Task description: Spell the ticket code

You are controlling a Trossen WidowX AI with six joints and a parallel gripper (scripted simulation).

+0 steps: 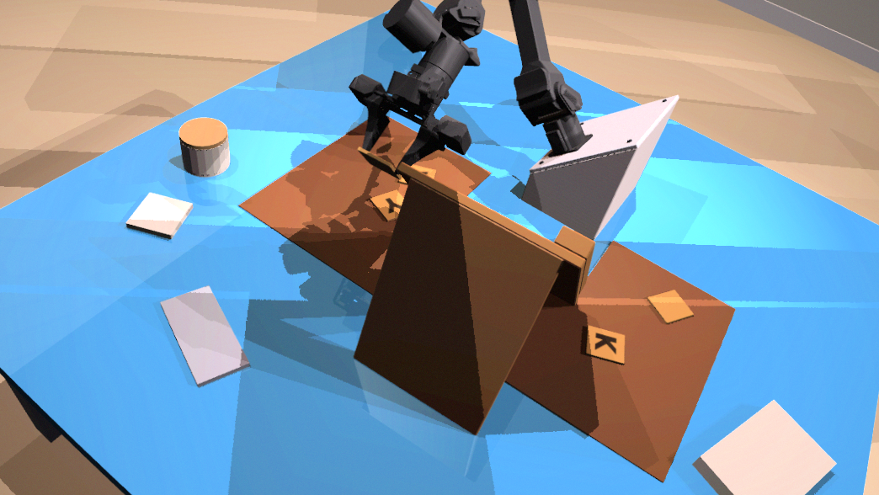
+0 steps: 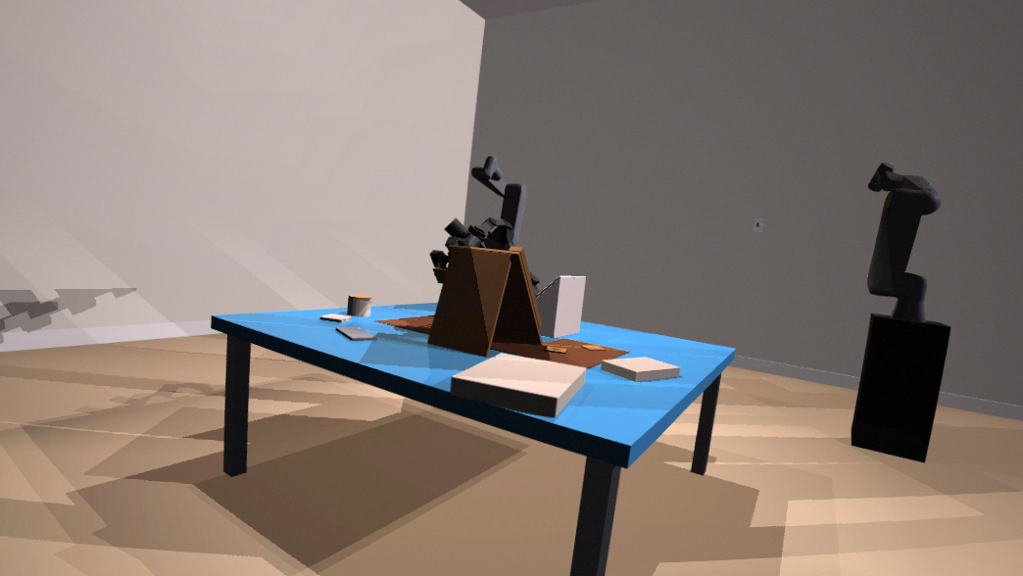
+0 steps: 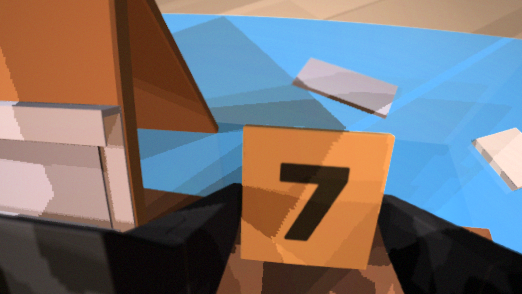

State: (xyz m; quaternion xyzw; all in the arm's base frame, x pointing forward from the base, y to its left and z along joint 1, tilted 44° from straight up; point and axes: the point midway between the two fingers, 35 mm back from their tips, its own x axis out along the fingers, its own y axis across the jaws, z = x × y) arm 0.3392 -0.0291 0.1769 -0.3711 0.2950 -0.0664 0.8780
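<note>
Now: the white ticket 15 cm to the left of my gripper tip, 8 cm below it and 7 cm behind it. Round my gripper tip: grey card: 28 cm ahead, 18 cm below, 5 cm to the right; then brown mat: 18 cm below, 17 cm behind, 16 cm to the left; then white card: 28 cm to the right, 19 cm ahead, 17 cm below.
</note>
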